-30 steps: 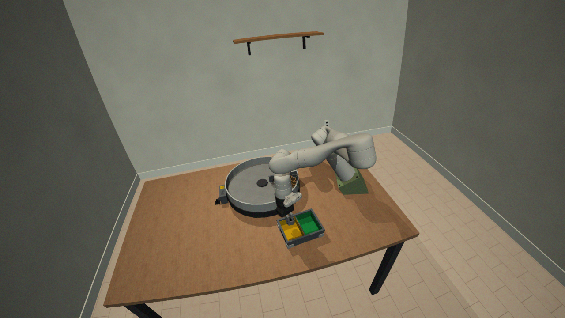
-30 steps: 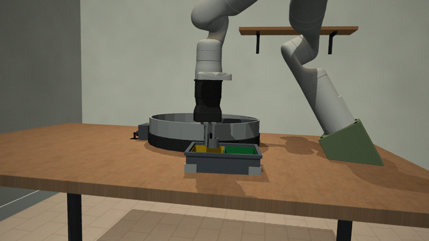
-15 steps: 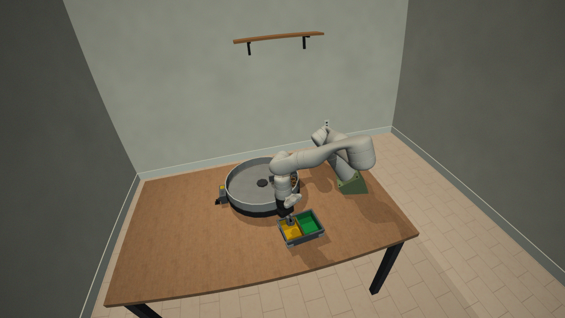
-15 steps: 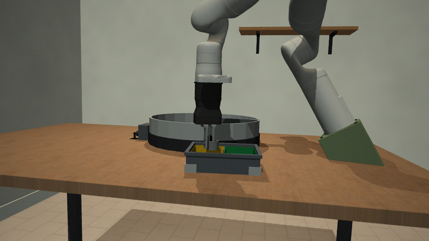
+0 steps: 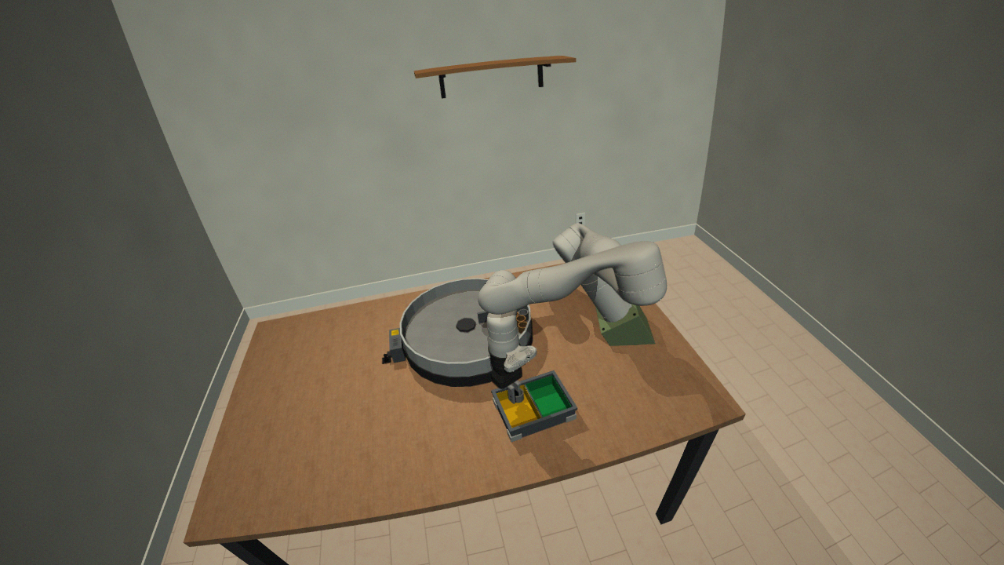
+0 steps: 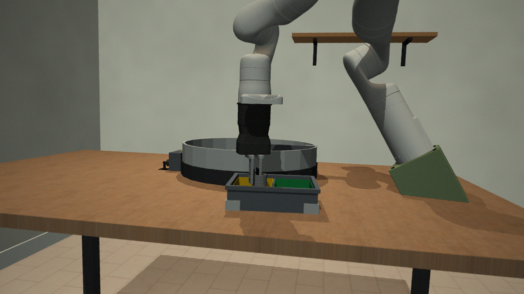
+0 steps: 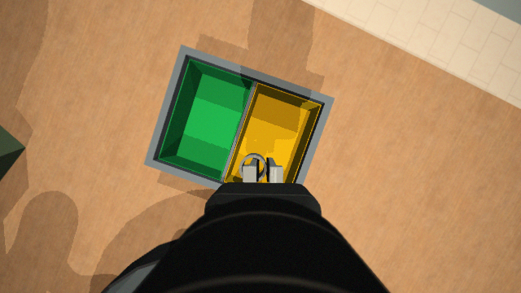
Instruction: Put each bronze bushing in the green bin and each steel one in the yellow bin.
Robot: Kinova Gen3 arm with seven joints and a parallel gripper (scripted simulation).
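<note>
Right now the bin is 40 mm behind my hand, 30 mm to the left of it and 30 mm below it. Round my hand: grey turntable: 30 mm ahead, 330 mm to the right.
</note>
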